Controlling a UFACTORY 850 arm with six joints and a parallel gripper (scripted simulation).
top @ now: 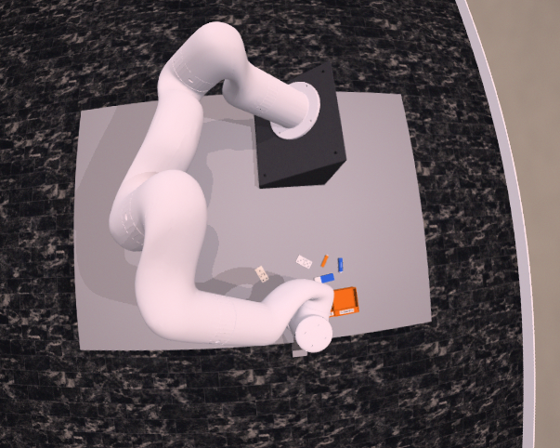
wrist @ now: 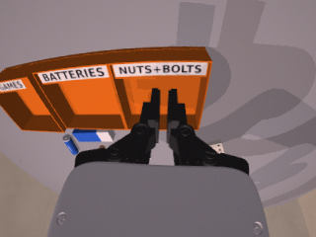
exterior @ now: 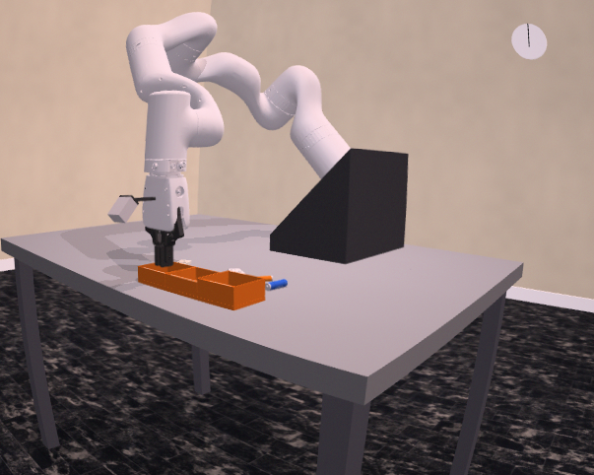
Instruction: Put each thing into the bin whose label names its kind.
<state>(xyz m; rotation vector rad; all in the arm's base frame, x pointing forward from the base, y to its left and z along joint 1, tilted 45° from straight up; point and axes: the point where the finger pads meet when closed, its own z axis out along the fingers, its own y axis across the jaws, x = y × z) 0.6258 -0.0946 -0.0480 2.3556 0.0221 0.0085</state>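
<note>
My hand is 90 mm to the right of the orange three-compartment bin, 30 mm above it and 10 mm past it. The rest, counted from my hand: blue-and-white block: 100 mm to the left, 100 mm behind, 50 mm below; then white card-like piece: 130 mm behind, 100 mm to the right, 50 mm below; then white domino: 160 mm behind, 50 mm to the left, 50 mm below.
</note>
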